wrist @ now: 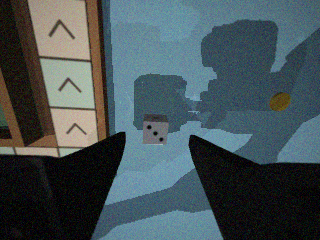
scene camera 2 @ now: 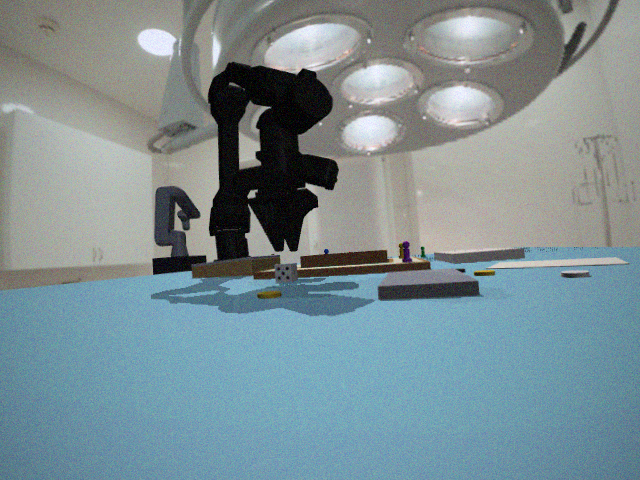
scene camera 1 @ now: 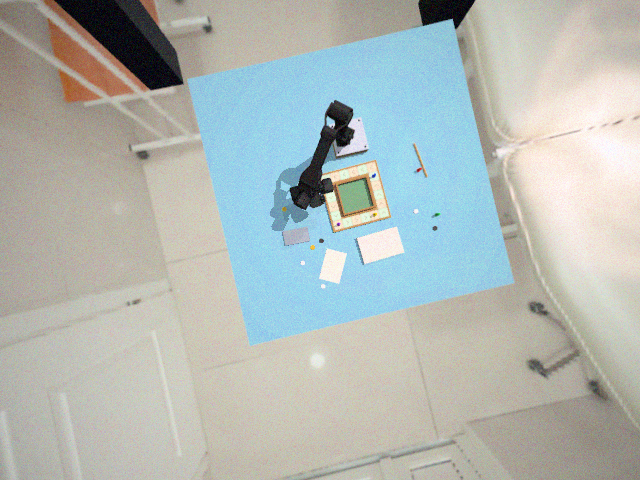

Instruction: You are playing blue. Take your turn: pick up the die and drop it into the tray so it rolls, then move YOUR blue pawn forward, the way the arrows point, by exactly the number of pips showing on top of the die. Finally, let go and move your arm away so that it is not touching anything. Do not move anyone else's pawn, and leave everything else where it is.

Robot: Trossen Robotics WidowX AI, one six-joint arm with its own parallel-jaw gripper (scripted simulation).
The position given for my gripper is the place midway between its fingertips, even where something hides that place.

Note:
My gripper (scene camera 2: 287,251) is open, with nothing in its grasp.
My gripper is seen too in the wrist view (wrist: 158,138).

